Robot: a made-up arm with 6 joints. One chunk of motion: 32 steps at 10 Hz.
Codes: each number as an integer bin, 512 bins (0 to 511) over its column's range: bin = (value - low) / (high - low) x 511, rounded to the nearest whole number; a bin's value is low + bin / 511 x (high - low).
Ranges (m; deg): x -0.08..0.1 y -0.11..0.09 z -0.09..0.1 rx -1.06..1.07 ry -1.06..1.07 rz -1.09..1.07
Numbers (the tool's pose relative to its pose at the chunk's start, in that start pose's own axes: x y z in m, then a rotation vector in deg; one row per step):
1: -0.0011 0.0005 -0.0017 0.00 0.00 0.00
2: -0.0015 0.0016 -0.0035 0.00 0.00 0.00
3: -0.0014 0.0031 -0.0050 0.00 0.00 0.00
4: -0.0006 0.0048 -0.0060 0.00 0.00 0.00
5: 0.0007 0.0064 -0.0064 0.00 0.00 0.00
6: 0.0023 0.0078 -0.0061 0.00 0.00 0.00
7: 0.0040 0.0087 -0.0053 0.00 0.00 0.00
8: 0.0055 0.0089 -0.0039 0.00 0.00 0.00
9: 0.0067 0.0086 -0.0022 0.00 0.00 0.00
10: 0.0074 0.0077 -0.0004 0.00 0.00 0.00
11: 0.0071 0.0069 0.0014 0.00 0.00 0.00
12: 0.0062 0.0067 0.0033 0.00 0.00 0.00
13: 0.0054 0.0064 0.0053 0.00 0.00 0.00
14: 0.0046 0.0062 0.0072 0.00 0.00 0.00
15: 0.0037 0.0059 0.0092 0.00 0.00 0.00
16: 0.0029 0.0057 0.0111 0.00 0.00 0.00
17: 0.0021 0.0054 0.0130 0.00 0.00 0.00
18: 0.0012 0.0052 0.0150 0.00 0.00 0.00
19: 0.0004 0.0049 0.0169 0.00 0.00 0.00
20: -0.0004 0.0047 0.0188 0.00 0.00 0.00
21: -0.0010 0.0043 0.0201 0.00 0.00 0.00
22: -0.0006 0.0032 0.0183 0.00 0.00 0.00
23: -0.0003 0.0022 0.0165 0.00 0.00 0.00
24: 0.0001 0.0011 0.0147 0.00 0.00 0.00
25: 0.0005 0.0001 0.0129 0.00 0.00 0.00
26: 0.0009 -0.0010 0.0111 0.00 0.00 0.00
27: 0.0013 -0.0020 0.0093 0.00 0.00 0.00
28: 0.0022 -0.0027 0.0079 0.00 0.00 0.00
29: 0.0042 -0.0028 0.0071 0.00 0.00 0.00
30: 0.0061 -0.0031 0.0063 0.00 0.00 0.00
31: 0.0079 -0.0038 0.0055 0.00 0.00 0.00
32: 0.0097 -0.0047 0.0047 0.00 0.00 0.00
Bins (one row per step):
1: 224 282 237 254 254 258
2: 223 285 233 254 254 258
3: 223 289 229 254 254 258
4: 225 293 226 254 254 258
5: 229 297 225 254 254 258
6: 234 301 226 254 254 258
7: 238 303 228 254 254 258
8: 243 304 232 254 254 258
9: 246 303 236 254 254 258
10: 248 301 241 254 254 258
11: 247 299 246 254 254 258
12: 245 298 251 254 254 258
13: 242 297 256 254 254 258
14: 240 297 261 254 254 258
15: 238 296 267 254 254 258
16: 235 296 272 254 254 258
17: 233 295 277 254 254 258
18: 231 294 282 254 254 258
19: 228 294 288 254 254 258
20: 226 293 293 254 254 258
21: 224 292 296 254 254 258
22: 225 289 291 254 254 258
23: 226 287 286 254 254 258
24: 227 284 282 254 254 258
25: 229 281 277 254 254 258
26: 230 278 272 254 254 258
27: 231 276 267 254 254 258
28: 233 274 263 254 254 258
29: 239 274 261 254 254 258
30: 244 273 259 254 254 258
31: 250 271 257 254 254 258
32: 255 269 255 254 254 258

